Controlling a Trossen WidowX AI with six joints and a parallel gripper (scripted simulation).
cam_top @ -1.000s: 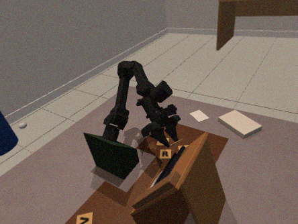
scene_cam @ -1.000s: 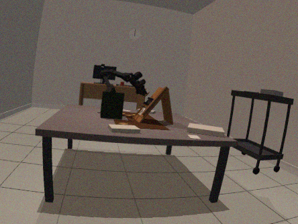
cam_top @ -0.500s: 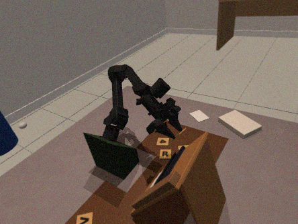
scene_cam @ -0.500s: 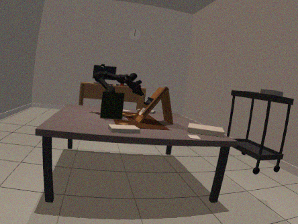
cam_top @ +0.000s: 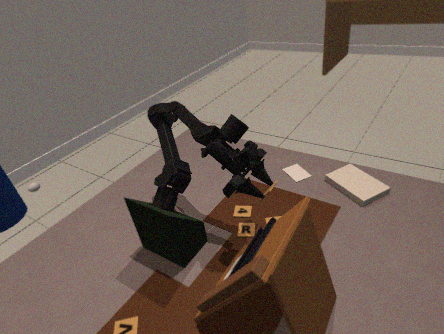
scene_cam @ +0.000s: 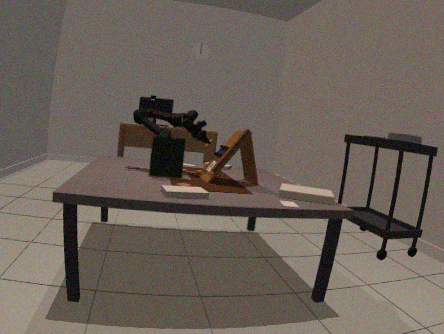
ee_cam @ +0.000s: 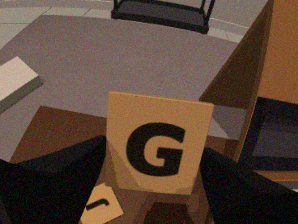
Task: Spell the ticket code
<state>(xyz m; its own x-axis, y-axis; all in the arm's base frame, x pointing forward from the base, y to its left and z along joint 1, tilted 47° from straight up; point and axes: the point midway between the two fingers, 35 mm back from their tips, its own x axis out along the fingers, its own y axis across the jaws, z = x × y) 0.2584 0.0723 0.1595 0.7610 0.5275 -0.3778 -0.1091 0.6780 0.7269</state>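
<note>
The white ticket lies 10 mm ahead of my gripper tip, 190 mm to the right of it and 110 mm below it. From my gripper tip the other things lie so: brown mat (80 mm behind, 160 mm to the right, 190 mm below); tan letter tile (right at my gripper tip).
</note>
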